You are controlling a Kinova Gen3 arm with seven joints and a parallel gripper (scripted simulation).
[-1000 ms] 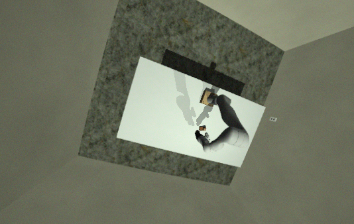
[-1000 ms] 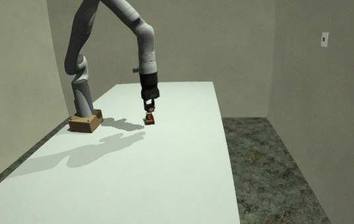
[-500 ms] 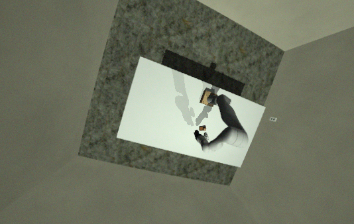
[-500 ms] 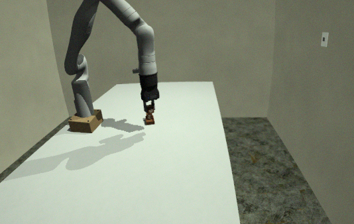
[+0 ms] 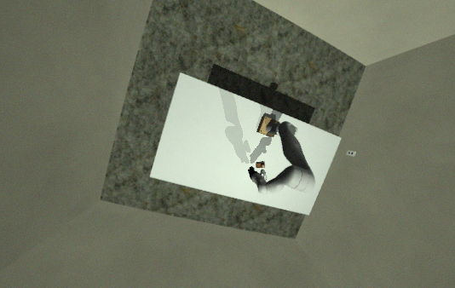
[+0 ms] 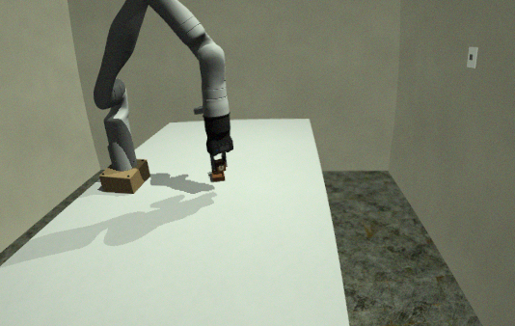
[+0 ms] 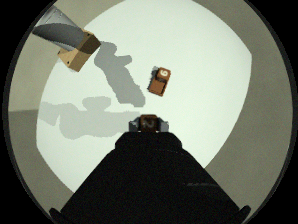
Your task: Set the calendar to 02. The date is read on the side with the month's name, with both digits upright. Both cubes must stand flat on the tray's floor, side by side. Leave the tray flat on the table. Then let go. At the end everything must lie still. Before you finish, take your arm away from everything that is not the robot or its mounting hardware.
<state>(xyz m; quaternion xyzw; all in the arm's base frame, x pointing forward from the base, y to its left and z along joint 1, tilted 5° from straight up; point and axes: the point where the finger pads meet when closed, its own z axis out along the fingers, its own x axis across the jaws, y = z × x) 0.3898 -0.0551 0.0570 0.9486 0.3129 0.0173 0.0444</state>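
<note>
Right now the brown tray is 110 mm to the left of my hand, 100 mm below it and 40 mm behind it. From my hand the other things lie so: brown calendar cube: 10 mm below.
</note>
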